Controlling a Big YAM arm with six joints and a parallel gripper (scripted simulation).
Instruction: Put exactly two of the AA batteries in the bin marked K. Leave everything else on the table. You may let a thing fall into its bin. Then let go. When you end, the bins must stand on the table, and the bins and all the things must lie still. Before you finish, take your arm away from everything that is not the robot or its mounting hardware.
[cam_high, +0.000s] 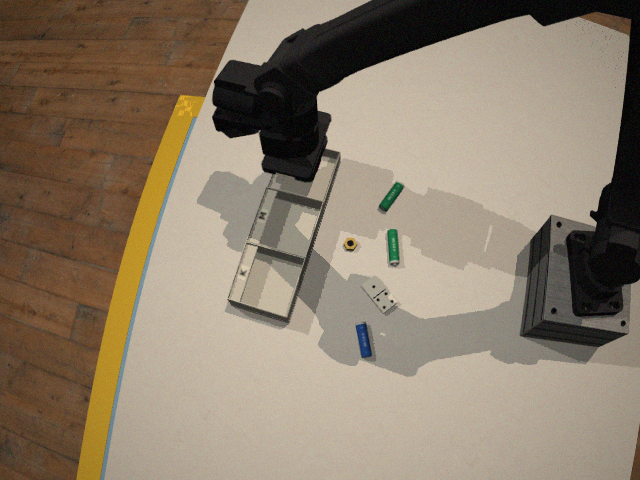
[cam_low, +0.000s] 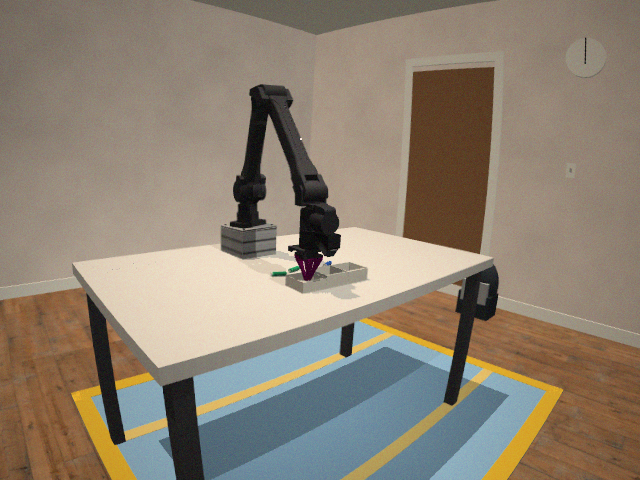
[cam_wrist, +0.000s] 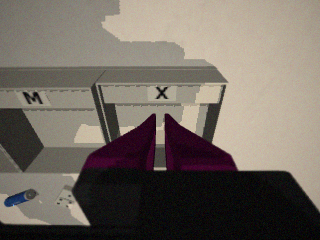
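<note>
Right now my hand is 80 mm to the right of the bin, 20 mm short of it and 10 mm above it. From my hand the other things lie so: brass hex nut 100 mm to the left, 70 mm behind, 30 mm below; then white domino 170 mm to the left, 110 mm behind, 20 mm below; then blue AA battery 240 mm to the left, 90 mm behind, 20 mm below.
</note>
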